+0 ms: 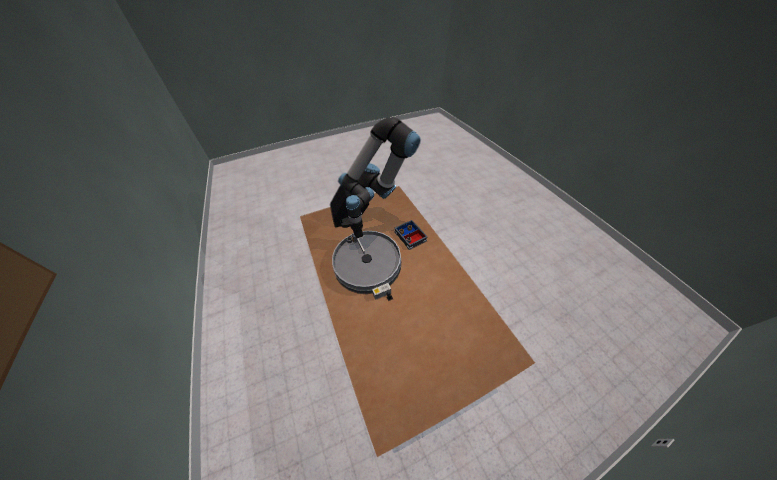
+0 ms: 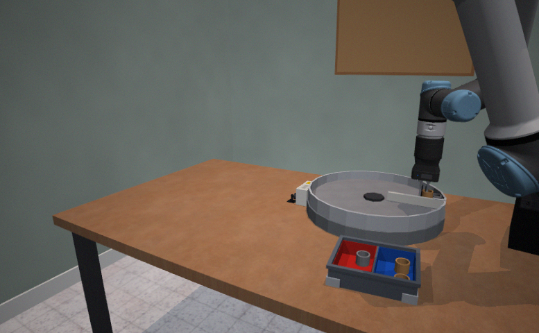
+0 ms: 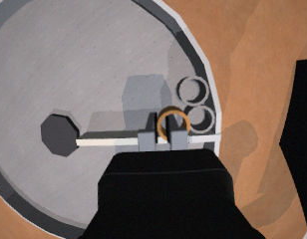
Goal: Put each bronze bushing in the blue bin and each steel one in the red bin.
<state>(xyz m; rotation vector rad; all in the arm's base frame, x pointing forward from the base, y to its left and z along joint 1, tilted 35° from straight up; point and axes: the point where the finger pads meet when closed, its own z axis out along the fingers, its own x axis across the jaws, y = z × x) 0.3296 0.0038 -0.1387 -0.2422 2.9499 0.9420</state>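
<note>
Right now my hand is 38 cm to the right of the bin and 7 cm above it. Also, from my hand: grey turntable 14 cm ahead, 4 cm to the left, 4 cm below.
</note>
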